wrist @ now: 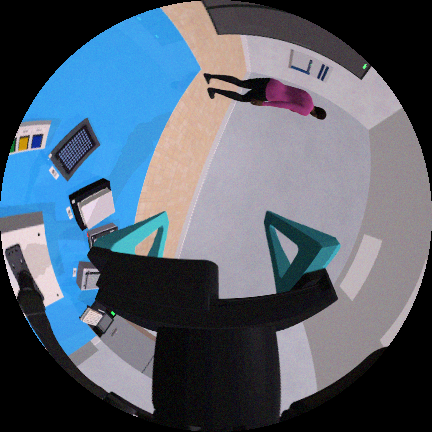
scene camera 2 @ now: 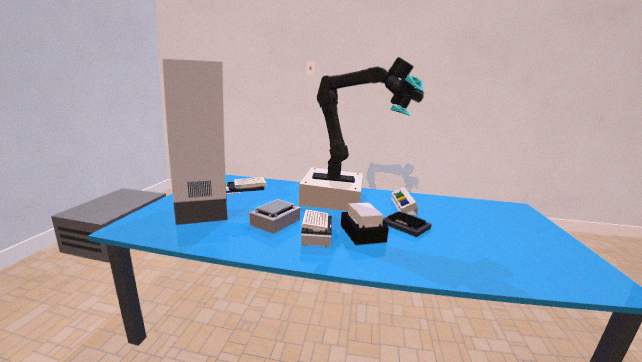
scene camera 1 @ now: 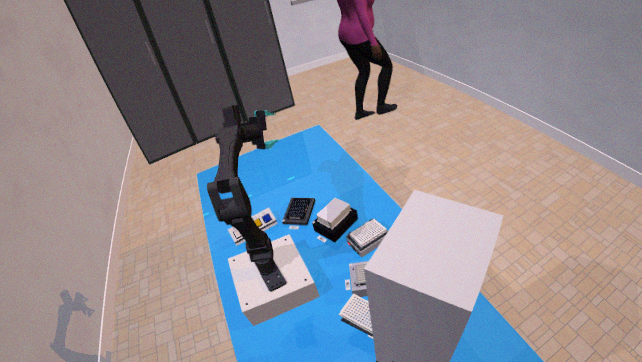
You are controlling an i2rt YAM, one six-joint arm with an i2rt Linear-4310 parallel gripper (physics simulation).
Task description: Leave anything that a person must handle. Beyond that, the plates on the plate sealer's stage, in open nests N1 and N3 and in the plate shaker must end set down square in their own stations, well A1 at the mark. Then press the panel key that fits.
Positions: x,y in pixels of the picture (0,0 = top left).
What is my gripper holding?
Nothing.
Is my gripper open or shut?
Open.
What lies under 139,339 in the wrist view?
A tall grey box.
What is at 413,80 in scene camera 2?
My gripper.
